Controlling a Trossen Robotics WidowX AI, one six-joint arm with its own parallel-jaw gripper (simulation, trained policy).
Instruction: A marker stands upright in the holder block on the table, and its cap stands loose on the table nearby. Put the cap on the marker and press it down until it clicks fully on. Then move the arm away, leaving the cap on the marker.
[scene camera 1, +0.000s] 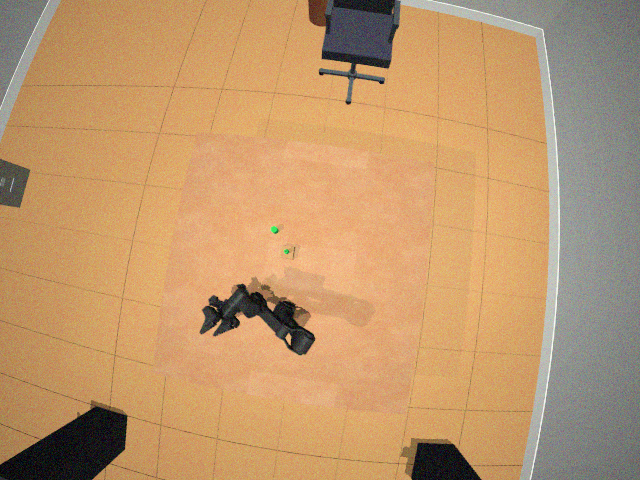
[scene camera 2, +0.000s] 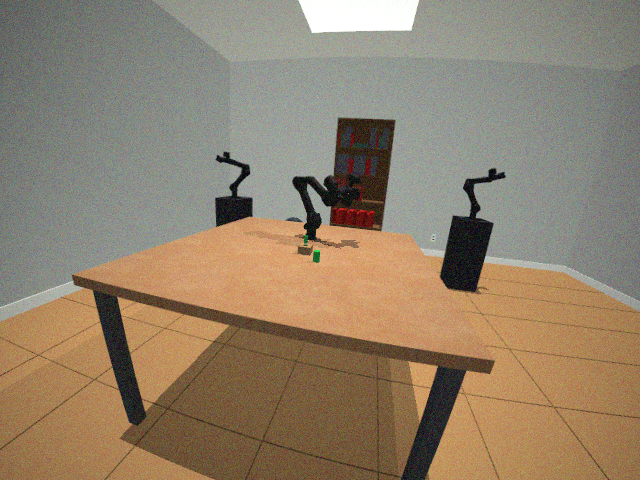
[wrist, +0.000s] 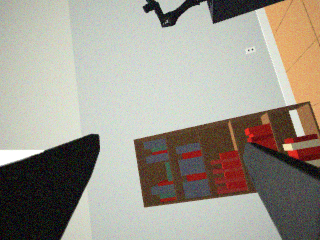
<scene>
I see my gripper (scene camera 1: 207, 334).
My gripper is seen too in the wrist view (wrist: 172, 146).
</scene>
